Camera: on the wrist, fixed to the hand. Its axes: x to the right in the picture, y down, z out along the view.
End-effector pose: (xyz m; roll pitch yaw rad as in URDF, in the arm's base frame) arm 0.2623 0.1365 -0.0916 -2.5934 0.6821 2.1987
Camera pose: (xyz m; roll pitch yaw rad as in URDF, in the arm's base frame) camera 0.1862 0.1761 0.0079 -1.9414 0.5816 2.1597
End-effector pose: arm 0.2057 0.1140 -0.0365 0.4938 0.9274 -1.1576
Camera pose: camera 0.1240 0.1879 -0.1080 1.2125 1.0286 -1.1050
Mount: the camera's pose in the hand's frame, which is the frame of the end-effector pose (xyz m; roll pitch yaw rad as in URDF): -0.0031 -0.0982 -0.0872 0.6738 0.1025 -0.0244
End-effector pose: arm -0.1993 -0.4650 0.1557 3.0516 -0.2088 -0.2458
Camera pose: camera -0.1922 -0.3579 0.2314 -2.5655 -0.3086 -0.2108
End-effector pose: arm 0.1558 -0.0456 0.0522 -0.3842 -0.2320 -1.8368
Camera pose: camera 0.0346 -0.0199 0.0086 0.3024 -0.1457 -1.8983
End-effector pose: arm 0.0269 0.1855 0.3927 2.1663 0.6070 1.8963
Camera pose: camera -0.0870 0.1249 0.3679 2.9061 0.5664 2.0131
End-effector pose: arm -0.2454 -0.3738 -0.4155 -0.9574 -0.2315 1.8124
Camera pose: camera -0.1189 -0.3529 -0.3869 -0.2614 -0.1913 1.7128
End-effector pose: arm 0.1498 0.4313 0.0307 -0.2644 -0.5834 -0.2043
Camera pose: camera 0.1550 0.3102 -0.0198 0.4398 -0.4901 -0.2612
